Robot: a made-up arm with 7 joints.
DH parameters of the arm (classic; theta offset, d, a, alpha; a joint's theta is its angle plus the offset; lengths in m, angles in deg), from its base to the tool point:
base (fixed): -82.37 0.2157 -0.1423 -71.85
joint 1: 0 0.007 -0.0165 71.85
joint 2: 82.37 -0.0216 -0.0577 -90
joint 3: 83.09 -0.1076 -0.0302 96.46
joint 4: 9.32 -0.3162 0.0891 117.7
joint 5: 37.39 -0.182 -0.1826 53
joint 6: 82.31 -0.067 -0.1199 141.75
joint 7: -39.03 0 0.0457 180
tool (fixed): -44.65 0.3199 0 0
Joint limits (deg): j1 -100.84..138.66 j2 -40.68..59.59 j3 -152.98..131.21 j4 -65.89..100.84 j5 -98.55..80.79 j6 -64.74..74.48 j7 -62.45..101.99
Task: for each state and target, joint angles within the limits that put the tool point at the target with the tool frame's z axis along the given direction. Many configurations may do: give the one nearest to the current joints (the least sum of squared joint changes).
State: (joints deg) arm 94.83 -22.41 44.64 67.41 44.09 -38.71 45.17
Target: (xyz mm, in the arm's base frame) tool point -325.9 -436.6 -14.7 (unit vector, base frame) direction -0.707 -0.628 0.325
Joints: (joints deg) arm 123.51 -33.00 31.17 100.84 1.24 -36.16 39.18
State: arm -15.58 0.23 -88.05 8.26 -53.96 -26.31 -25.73
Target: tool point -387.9 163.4 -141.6 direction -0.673 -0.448 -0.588
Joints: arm -21.27 -22.96 -91.73 -6.19 -57.20 -26.95 -27.34
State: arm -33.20 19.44 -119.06 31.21 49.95 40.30 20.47
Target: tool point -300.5 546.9 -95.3 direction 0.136 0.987 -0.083
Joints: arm 7.38 28.23 -84.21 39.55 62.02 54.15 16.38
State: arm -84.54 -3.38 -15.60 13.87 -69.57 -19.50 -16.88
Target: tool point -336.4 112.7 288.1 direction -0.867 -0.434 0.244
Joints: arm -83.18 -28.90 -13.01 42.19 -98.55 -47.50 -13.74
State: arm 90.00 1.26 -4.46 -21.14 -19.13 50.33 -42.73
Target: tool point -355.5 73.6 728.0 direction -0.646 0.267 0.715
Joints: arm 97.69 -28.01 7.40 4.05 17.65 73.92 -41.17
